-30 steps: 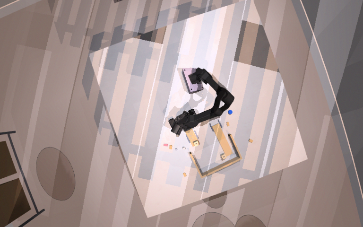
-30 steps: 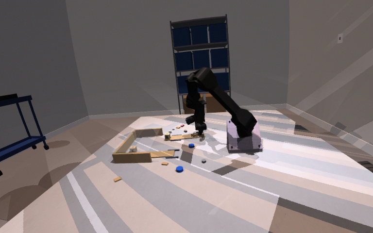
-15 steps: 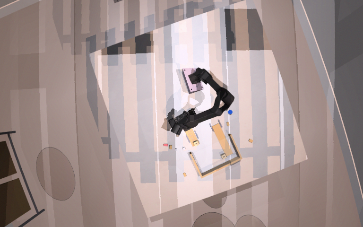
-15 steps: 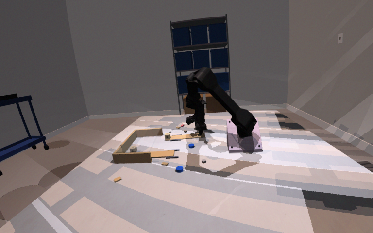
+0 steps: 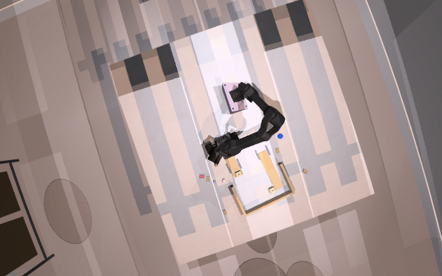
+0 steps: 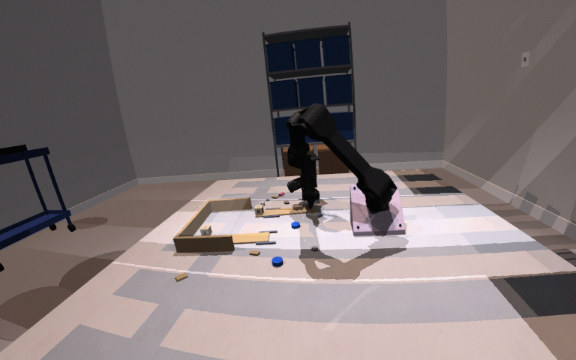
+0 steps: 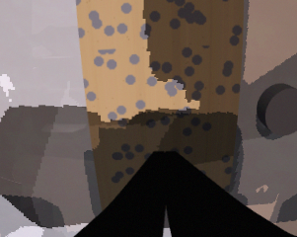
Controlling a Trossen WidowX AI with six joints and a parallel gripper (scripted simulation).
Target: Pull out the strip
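The strip lies 100 mm ahead of my gripper tip.
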